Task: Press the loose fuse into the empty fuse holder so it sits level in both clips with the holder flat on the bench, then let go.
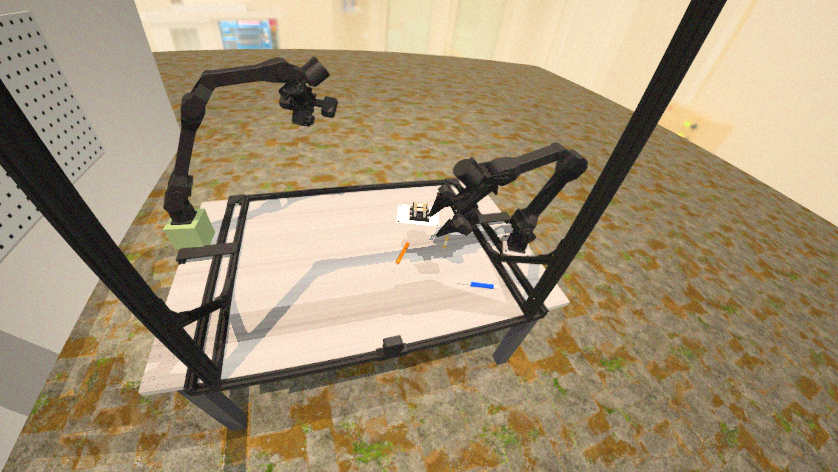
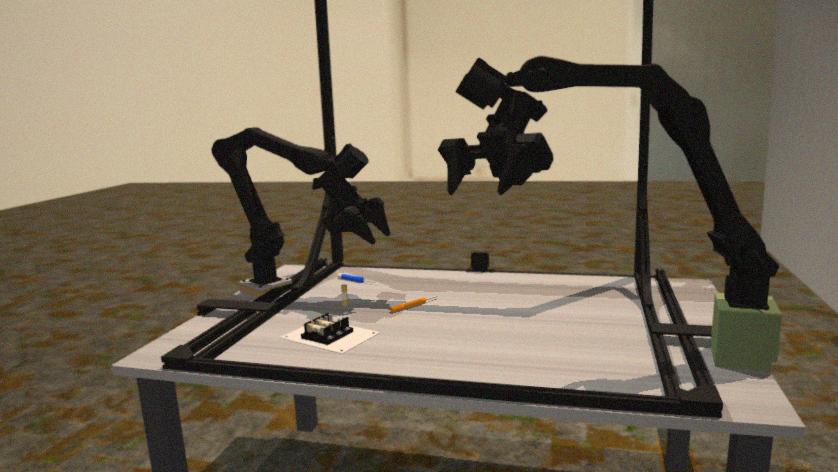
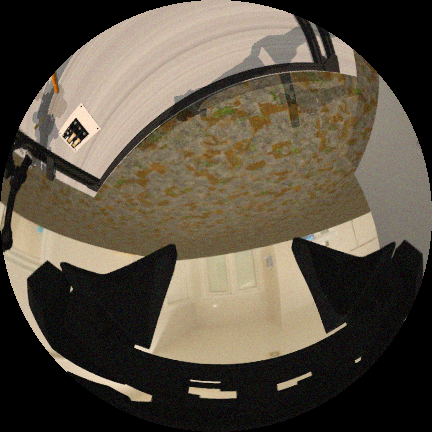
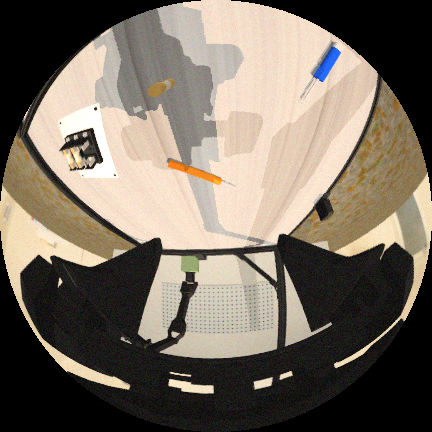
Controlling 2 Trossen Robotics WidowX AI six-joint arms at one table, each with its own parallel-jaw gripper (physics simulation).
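Places are measured from the left arm's base along level axes (x right, y back, z down), in metres.
Pixels of known places: left gripper, fingertip midpoint: (image 1: 316, 112) (image 2: 473, 193) (image 3: 236, 247); right gripper, fingertip midpoint: (image 1: 432, 225) (image 2: 381, 239) (image 4: 220, 242); left arm's base at its link origin: (image 1: 184, 218) (image 2: 746, 302) (image 4: 189, 271); right arm's base at its link origin: (image 1: 516, 246) (image 2: 265, 280).
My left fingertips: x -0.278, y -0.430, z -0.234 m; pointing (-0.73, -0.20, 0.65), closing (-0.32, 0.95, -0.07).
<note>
Ahead of a thing's pixels: the offset from my left fingertips to its middle. "spot": to the spot under its first point.
The loose fuse {dx +0.367, dy -0.436, dz +0.318 m} (image 1: 445, 242) (image 2: 344, 296) (image 4: 156, 90), with gold caps, stands upright on the bench beside the holder, in the right arm's shadow. The black fuse holder {dx +0.180, dy -0.375, dz +0.325 m} (image 1: 419, 212) (image 2: 327, 329) (image 3: 76, 131) (image 4: 92, 147) sits on a white plate {spot: dx +0.182, dy -0.311, dz +0.341 m} (image 2: 357, 337) (image 4: 107, 165). Two fuses show in it beside an empty clip position. My right gripper (image 1: 433, 225) (image 2: 381, 238) (image 4: 220, 242) is open and empty, tilted, above the bench and clear of fuse and holder. My left gripper (image 2: 477, 192) (image 3: 236, 247) is open and empty, high above the bench.
An orange screwdriver {dx +0.407, dy -0.268, dz +0.336 m} (image 1: 402, 252) (image 2: 408, 304) (image 4: 195, 172) lies near the fuse. A blue screwdriver {dx +0.553, dy -0.493, dz +0.336 m} (image 1: 482, 285) (image 2: 351, 277) (image 4: 328, 64) lies farther off. A green block (image 1: 190, 231) (image 2: 745, 334) is under the left arm's base. Black rails and posts frame the bench.
</note>
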